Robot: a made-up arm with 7 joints. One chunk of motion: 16 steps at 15 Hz.
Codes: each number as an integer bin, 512 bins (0 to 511) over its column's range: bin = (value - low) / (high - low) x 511, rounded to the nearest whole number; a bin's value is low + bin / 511 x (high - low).
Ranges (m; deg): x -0.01..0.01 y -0.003..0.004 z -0.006..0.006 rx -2..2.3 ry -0.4..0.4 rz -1..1
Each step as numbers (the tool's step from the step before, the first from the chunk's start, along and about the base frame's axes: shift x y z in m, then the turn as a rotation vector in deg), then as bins.
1 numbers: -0.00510 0.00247 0.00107 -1.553 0.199 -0.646
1 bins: 125 399 301 53 383 90
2 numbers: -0.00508 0.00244 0.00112 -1.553 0.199 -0.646
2 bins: 126 397 303 53 383 90
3 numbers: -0.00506 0.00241 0.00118 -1.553 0.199 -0.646
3 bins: 126 395 306 53 383 90
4 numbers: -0.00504 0.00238 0.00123 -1.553 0.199 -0.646
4 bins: 127 393 308 53 383 90
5 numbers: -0.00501 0.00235 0.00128 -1.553 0.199 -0.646
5 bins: 127 391 310 53 383 90
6 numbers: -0.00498 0.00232 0.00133 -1.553 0.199 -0.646
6 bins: 128 388 312 53 383 90
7 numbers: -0.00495 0.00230 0.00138 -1.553 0.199 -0.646
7 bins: 129 387 314 53 383 90
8 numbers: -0.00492 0.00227 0.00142 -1.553 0.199 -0.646
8 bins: 130 385 316 53 383 90
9 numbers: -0.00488 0.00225 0.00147 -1.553 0.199 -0.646
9 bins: 131 383 318 53 383 90
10 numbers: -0.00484 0.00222 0.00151 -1.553 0.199 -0.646
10 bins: 132 381 320 53 383 90
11 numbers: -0.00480 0.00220 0.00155 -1.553 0.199 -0.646
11 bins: 133 380 322 53 383 90
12 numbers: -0.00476 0.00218 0.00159 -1.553 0.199 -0.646
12 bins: 134 378 323 53 383 90
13 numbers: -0.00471 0.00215 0.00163 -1.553 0.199 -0.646
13 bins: 135 376 325 53 383 90
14 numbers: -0.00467 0.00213 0.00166 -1.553 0.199 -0.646
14 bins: 136 374 326 53 383 90
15 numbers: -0.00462 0.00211 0.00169 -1.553 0.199 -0.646
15 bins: 137 373 327 53 383 90
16 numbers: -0.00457 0.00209 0.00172 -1.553 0.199 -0.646
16 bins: 139 372 329 53 383 90
